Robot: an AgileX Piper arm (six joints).
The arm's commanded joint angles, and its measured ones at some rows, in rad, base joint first. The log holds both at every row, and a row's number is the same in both.
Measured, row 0:
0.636, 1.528, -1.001, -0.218, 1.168, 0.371
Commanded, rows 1 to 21:
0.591, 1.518, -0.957, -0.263, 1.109, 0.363
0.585, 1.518, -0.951, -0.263, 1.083, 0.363
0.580, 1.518, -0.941, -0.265, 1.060, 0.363
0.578, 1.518, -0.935, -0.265, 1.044, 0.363
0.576, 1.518, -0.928, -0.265, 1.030, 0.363
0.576, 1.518, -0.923, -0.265, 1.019, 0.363
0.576, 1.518, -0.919, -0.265, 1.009, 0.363
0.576, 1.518, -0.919, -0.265, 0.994, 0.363
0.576, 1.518, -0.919, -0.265, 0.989, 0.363
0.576, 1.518, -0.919, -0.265, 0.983, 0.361
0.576, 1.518, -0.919, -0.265, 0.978, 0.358
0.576, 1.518, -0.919, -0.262, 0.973, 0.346
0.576, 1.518, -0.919, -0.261, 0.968, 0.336
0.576, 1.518, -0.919, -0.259, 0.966, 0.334
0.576, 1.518, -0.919, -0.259, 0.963, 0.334
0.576, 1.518, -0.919, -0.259, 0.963, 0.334
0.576, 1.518, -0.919, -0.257, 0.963, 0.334
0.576, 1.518, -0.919, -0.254, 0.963, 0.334
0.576, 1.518, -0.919, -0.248, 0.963, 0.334
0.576, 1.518, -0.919, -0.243, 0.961, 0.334
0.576, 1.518, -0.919, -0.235, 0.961, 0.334
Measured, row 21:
0.587, 1.528, -0.921, -0.246, 0.977, 0.346
